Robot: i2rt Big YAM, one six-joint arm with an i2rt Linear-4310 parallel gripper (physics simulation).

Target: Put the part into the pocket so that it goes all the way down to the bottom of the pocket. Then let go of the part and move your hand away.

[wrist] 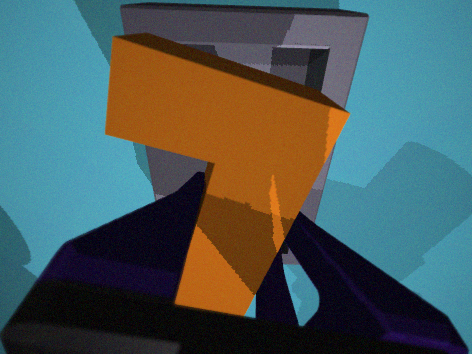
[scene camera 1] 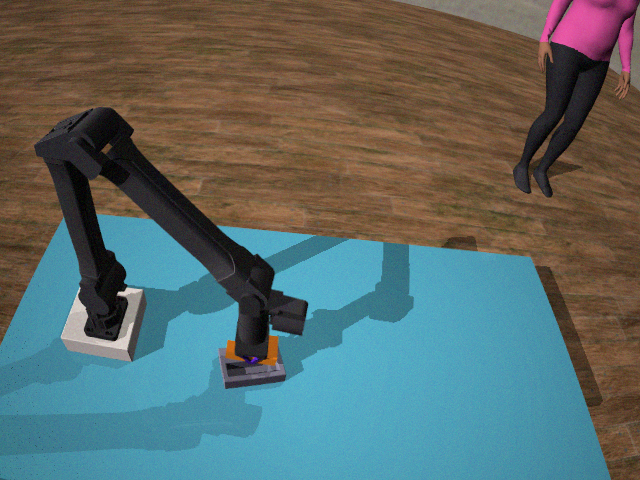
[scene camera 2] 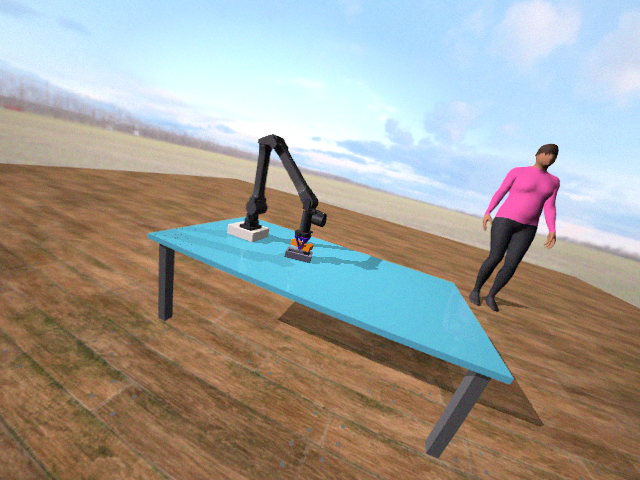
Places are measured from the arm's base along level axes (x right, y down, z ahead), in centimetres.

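Pixels of known places: gripper, fingertip midpoint: (wrist: 233, 192) (scene camera 1: 251, 357) (scene camera 2: 300, 248); arm's base, origin of the base link: (scene camera 1: 107, 318) (scene camera 2: 250, 227).
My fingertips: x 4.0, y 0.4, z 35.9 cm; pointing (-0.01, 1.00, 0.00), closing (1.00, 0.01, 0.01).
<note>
For each thing: its top centre in the pictures, then the offset to it from my fingertips. Level surfaces: height alone.
- orange L-shaped part, middle of its top: (wrist: 186, 257) (scene camera 1: 252, 342) (scene camera 2: 302, 241) dx -1.5, dy -3.9, dz -0.1 cm
- grey block with a recessed pocket, middle of its top: (wrist: 238, 173) (scene camera 1: 251, 361) (scene camera 2: 299, 251) dx +0.2, dy +1.6, dz +0.0 cm
- blue table, its level: dy +5.2 cm
An orange L-shaped part (scene camera 1: 272, 347) (scene camera 2: 308, 248) (wrist: 225, 115) is held over a grey block with a recessed pocket (scene camera 1: 253, 381) (scene camera 2: 298, 256) (wrist: 332, 32). My gripper (scene camera 1: 251, 359) (scene camera 2: 301, 242) (wrist: 233, 192) is shut on one arm of the part, with its dark purple fingers on both sides. In the wrist view the part is turned relative to the block's edges, and its corners reach the left and right rims. Part of the pocket shows beyond the part's far edge; the rest is hidden. The part is above the pocket, but the exact gap cannot be told.
The block sits on a blue table (scene camera 1: 439, 361) (scene camera 2: 361, 294). The arm's white base block (scene camera 1: 98, 348) (scene camera 2: 248, 233) stands to the left in both scene views. A person in a pink top (scene camera 1: 591, 31) (scene camera 2: 527, 196) stands beyond the table.
</note>
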